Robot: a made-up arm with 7 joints.
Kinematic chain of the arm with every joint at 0, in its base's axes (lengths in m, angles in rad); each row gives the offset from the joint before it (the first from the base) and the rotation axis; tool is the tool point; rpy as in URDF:
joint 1: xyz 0 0 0.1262 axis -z
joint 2: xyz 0 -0.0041 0.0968 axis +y
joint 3: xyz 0 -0.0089 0.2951 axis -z
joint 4: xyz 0 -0.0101 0.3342 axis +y
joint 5: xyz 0 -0.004 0.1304 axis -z
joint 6: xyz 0 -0.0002 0.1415 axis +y
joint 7: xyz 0 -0.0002 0.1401 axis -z
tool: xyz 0 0 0 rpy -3.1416 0 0
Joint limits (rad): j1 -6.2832..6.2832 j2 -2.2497..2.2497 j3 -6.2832..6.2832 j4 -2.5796..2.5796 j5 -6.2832..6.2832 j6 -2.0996..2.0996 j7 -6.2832..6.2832
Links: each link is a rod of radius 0.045 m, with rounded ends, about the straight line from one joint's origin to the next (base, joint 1, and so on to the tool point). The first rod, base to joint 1, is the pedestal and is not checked.
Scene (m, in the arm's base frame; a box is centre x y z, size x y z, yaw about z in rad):
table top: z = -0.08
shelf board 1: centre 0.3 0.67 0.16 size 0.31 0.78 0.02 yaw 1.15
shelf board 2: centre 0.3 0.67 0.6 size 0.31 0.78 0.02 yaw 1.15
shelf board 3: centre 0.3 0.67 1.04 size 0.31 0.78 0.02 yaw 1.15
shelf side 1: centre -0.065 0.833 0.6 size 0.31 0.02 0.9 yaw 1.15
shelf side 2: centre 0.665 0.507 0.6 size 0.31 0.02 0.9 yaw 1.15
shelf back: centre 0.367 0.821 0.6 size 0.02 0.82 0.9 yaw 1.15
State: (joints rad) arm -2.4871 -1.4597 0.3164 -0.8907 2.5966 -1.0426 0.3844
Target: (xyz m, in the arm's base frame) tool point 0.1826 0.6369 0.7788
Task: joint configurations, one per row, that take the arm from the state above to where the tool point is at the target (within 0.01 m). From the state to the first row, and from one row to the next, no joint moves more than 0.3 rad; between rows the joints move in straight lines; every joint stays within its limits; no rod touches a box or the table.
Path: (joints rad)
1: -2.6767 -1.2337 0.0623 -0.7342 2.4913 -1.2218 0.1999
2: -2.8662 -1.0076 -0.1918 -0.5778 2.3860 -1.4010 0.0155
3: -3.0558 -0.7816 -0.4459 -0.4213 2.2806 -1.5802 -0.1690
4: -3.2454 -0.5556 -0.6999 -0.2649 2.1753 -1.7593 -0.3534
5: -3.4781 -0.5425 -0.6633 -0.5479 2.3367 -1.5536 -0.1690
6: -3.7108 -0.5295 -0.6267 -0.8310 2.4981 -1.3479 0.0155
7: -3.9434 -0.5164 -0.5900 -1.1141 2.6595 -1.1421 0.1999
8: -4.1761 -0.5034 -0.5534 -1.3972 2.8209 -0.9364 0.3844

